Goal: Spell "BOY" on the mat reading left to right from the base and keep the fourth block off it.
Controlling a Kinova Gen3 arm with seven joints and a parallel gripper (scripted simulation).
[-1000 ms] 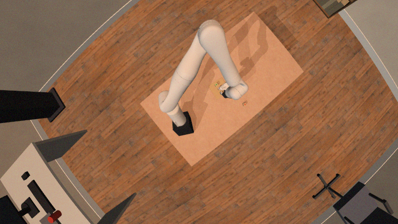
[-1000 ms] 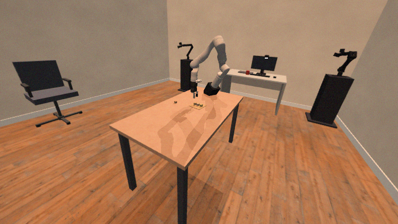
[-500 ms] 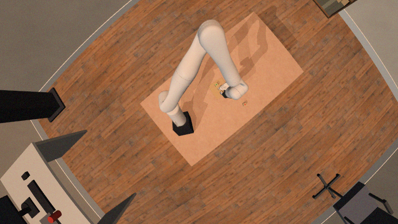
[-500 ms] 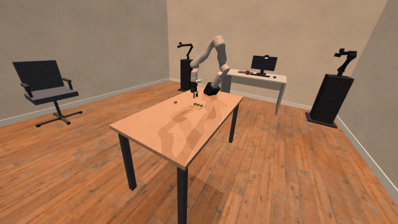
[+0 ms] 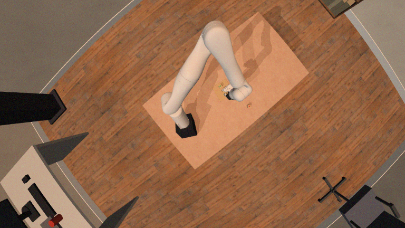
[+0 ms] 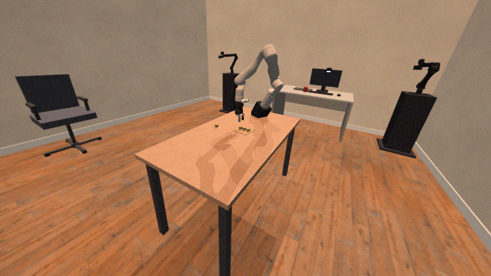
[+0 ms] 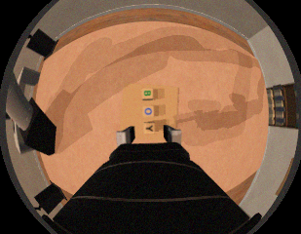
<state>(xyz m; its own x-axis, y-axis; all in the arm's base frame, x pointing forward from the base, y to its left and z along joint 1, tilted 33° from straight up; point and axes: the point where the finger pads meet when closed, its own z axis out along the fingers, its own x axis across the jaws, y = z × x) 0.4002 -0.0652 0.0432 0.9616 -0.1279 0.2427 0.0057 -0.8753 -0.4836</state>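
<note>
My hand is 100 mm above the mat and 40 mm to the right of it.
</note>
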